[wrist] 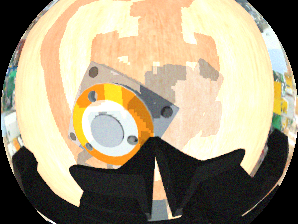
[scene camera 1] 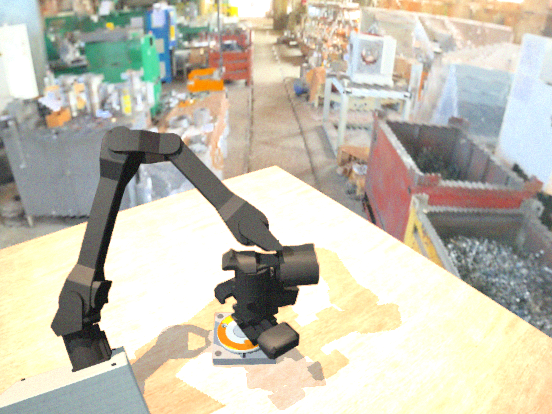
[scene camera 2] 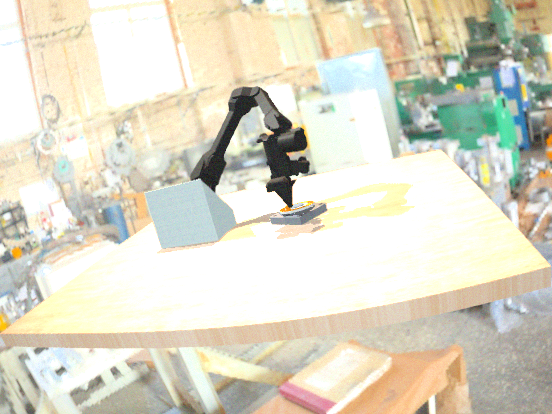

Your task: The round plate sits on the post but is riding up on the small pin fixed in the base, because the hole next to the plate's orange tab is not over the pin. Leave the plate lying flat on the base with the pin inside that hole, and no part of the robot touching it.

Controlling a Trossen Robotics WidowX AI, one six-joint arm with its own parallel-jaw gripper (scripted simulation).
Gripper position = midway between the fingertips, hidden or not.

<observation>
In view: the gripper (scene camera 1: 255,343) and a base (scene camera 1: 220,355).
The gripper is seen too in the wrist view (wrist: 153,140) and in scene camera 2 (scene camera 2: 290,207). The base also shows in the wrist view (wrist: 163,111) and in scene camera 2 (scene camera 2: 301,217).
</observation>
